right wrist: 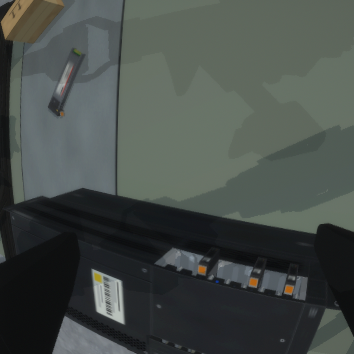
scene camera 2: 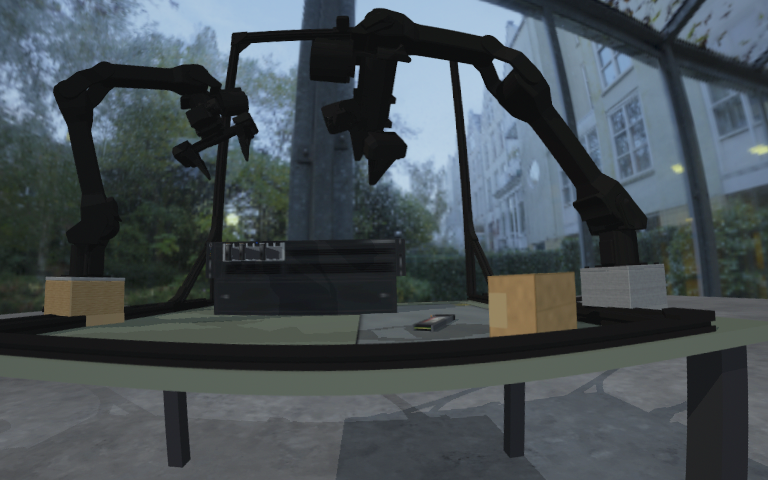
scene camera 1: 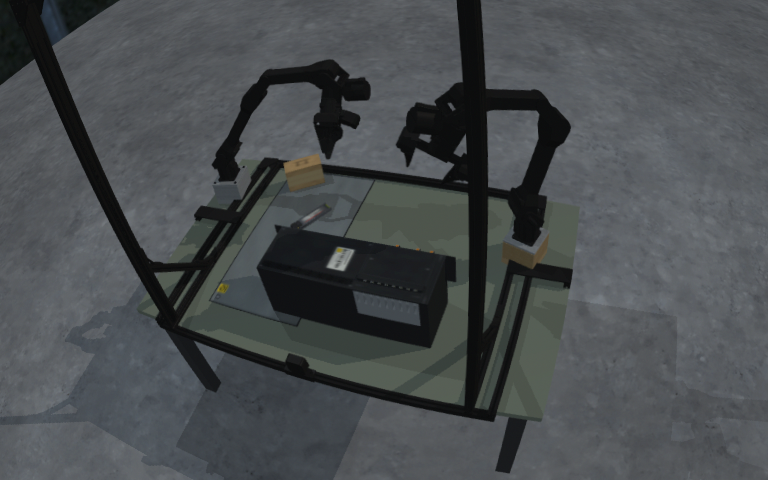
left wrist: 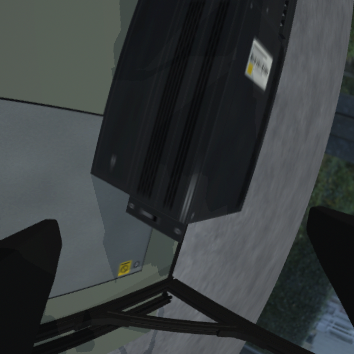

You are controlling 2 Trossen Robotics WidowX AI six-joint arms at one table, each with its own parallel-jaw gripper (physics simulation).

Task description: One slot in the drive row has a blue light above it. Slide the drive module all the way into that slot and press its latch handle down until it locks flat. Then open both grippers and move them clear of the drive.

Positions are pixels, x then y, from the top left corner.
my left gripper: open, holds nothing
my right gripper: open, holds nothing
a tan cardboard box (scene camera 2: 519, 304): on a pale mat (left wrist: 54, 146)
